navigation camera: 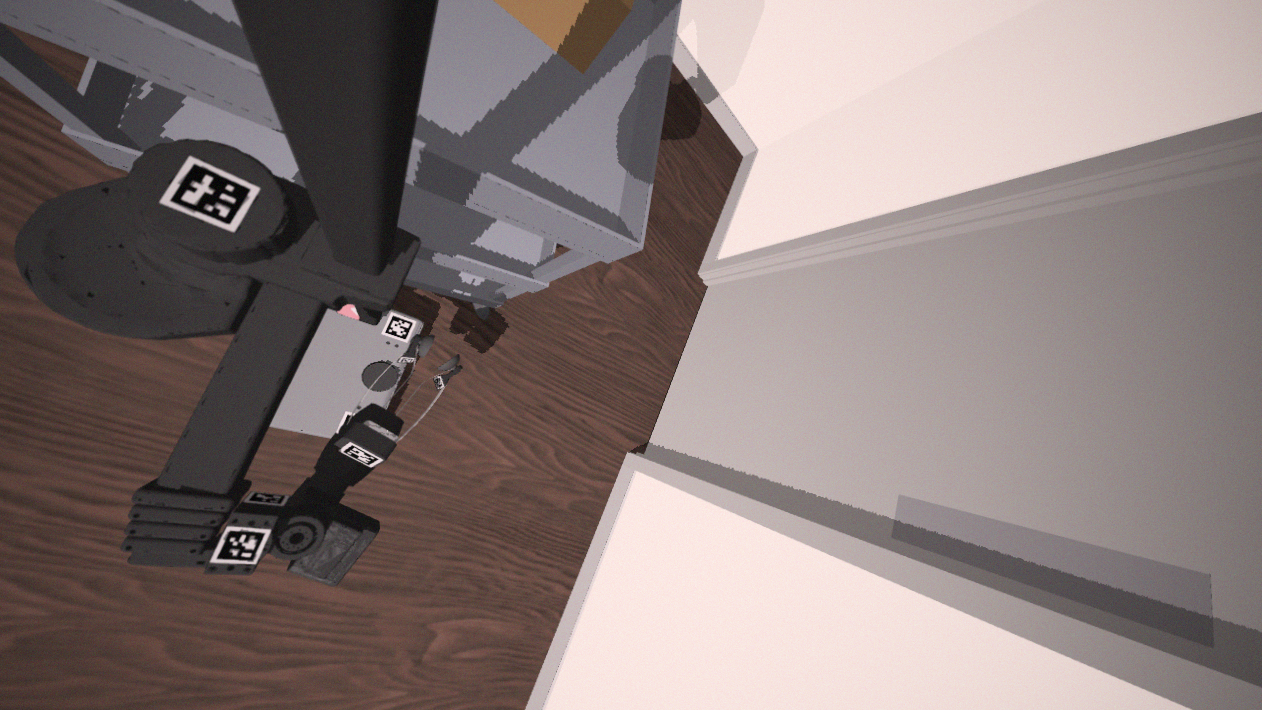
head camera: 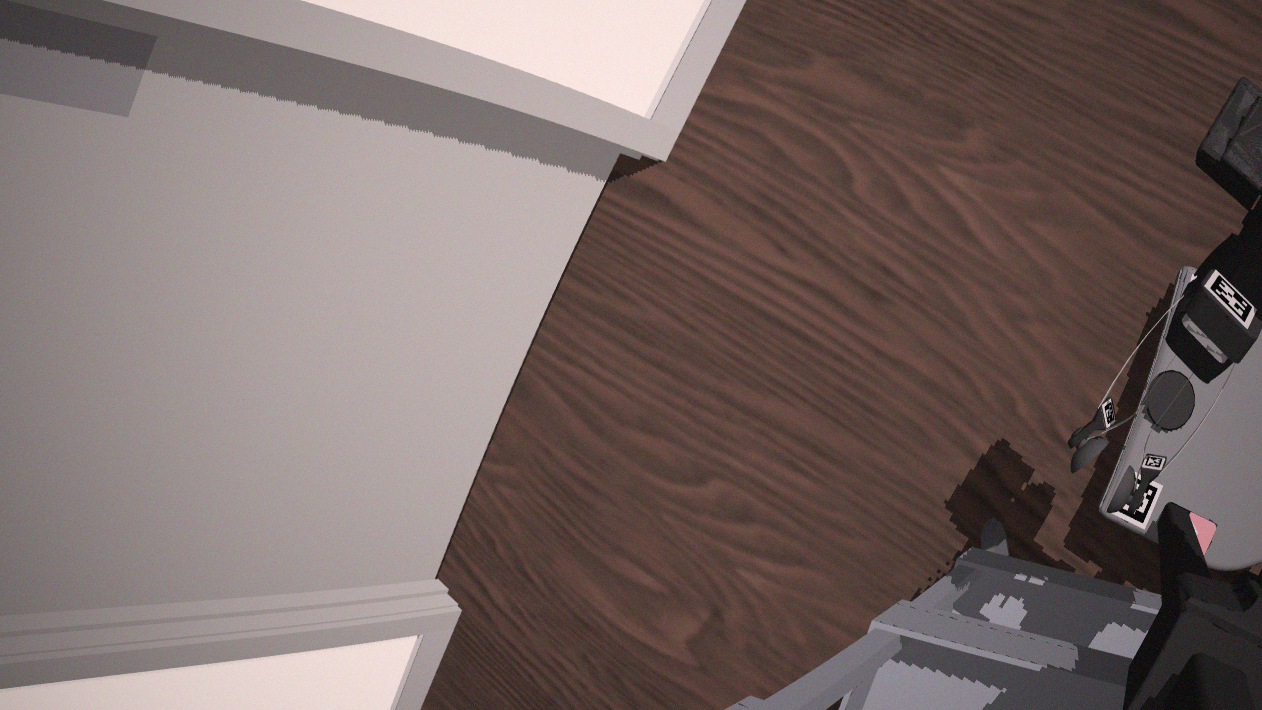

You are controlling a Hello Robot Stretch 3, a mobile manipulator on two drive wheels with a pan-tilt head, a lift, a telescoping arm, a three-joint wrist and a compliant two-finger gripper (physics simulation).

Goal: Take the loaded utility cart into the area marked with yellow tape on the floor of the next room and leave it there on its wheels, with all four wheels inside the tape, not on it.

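Where they show: gripper, fingertip midpoint: [navigation camera: 445,345] [head camera: 1090,490]; robot's base at its link origin: [navigation camera: 377,373] [head camera: 1169,401].
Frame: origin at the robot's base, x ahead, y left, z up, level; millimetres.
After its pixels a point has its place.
The grey utility cart [head camera: 979,635] @[x 102, y 267, z 503 mm] [navigation camera: 555,216] @[x 83, y 264, z 848 mm] stands close beside the robot, at the lower right in the head view and the upper left in the navigation view. The robot's mast and head hide part of it. A brown box [navigation camera: 538,19] @[x -18, y 504, z 817 mm] on its top is cut off by the navigation view's edge. One dark caster [head camera: 993,535] @[x 186, y 268, z 82 mm] shows at the cart's near bottom corner. My gripper [head camera: 1106,469] @[x 60, y 95, z 591 mm] [navigation camera: 437,355] @[x 60, y 95, z 591 mm] is open, with nothing between its fingers. It hangs at the edge of the robot's base, apart from the cart. Yellow tape does not show.
A pale grey stretch [head camera: 291,353] @[x 1084, y 383, z 534 mm] [navigation camera: 953,370] @[x 1089, y 423, z 1006 mm] lies between two white wall sections [head camera: 547,44] @[x 947, y -139, z 365 mm] [navigation camera: 794,600] @[x 937, y -217, z 795 mm] with grey trim. It meets the dark wood floor [head camera: 750,353] @[x 690, y 200, z 1 mm] [navigation camera: 538,397] @[x 485, y 73, z 1 mm] along a straight line. The cart's far side is near a white wall in the navigation view.
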